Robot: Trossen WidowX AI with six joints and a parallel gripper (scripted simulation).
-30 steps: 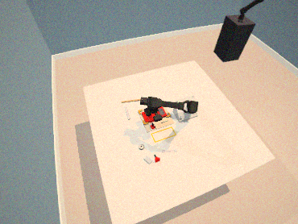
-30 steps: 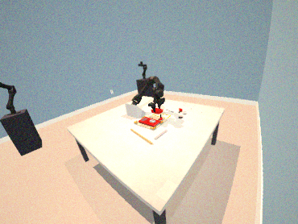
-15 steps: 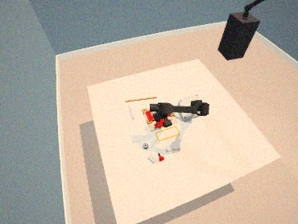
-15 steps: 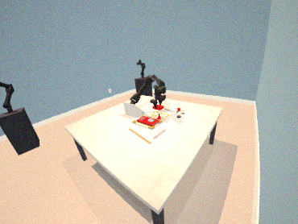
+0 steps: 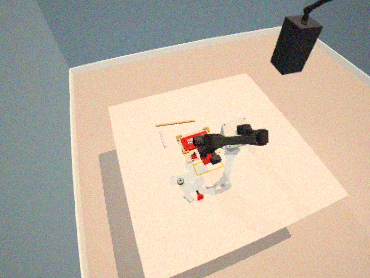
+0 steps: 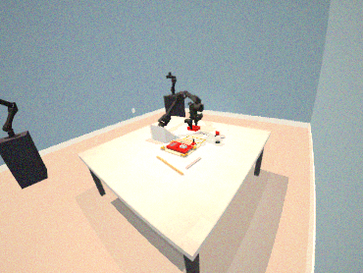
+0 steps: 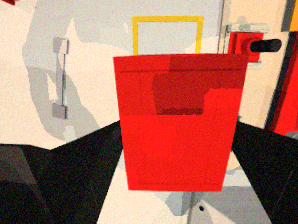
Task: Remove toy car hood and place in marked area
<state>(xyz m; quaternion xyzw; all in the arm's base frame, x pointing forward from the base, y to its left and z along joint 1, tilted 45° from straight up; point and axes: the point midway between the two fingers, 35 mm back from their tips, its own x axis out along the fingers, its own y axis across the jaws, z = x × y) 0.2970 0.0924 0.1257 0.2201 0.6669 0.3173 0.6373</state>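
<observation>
Now: gripper tip 150 mm to the right of the grey bar and 110 mm above it. From my gripper tip the other things lie so: hood right at my gripper tip; thin wooden stick 110 mm ahead, 410 mm to the right, 100 mm below.
</observation>
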